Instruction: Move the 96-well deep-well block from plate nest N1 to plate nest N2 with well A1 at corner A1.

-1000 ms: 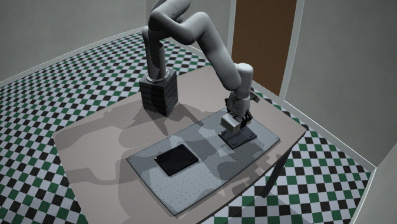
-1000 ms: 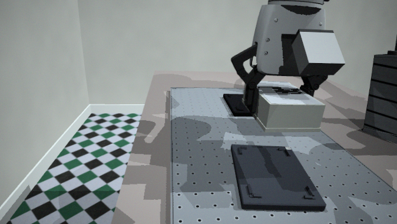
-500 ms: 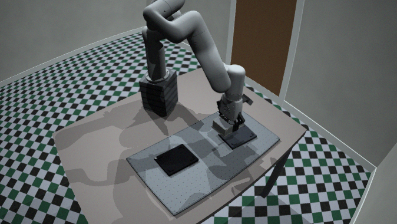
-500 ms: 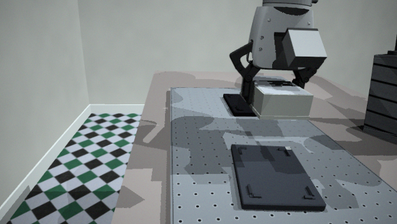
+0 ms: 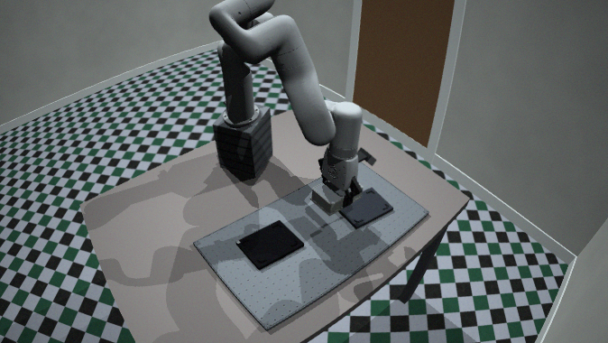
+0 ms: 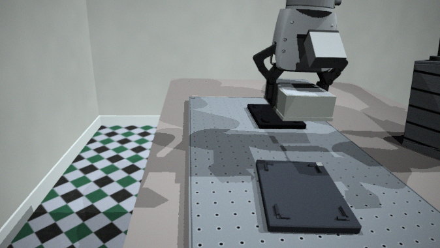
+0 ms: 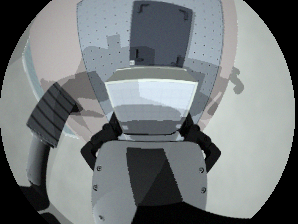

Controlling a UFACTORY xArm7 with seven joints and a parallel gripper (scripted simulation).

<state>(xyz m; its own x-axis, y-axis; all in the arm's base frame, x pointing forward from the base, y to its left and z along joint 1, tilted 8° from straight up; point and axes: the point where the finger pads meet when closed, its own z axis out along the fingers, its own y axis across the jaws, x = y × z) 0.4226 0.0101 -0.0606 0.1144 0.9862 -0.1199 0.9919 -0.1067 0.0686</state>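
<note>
Right now the plate nest N2 is 60 mm behind my hand, 210 mm to the right of it and 110 mm below it. The rest, counted from my hand: white A1 mark (40 mm behind, 60 mm to the left, 110 mm below); plate nest N1 (30 mm ahead, 120 mm to the left, 110 mm below); 96-well deep-well block (right at my hand).
</note>
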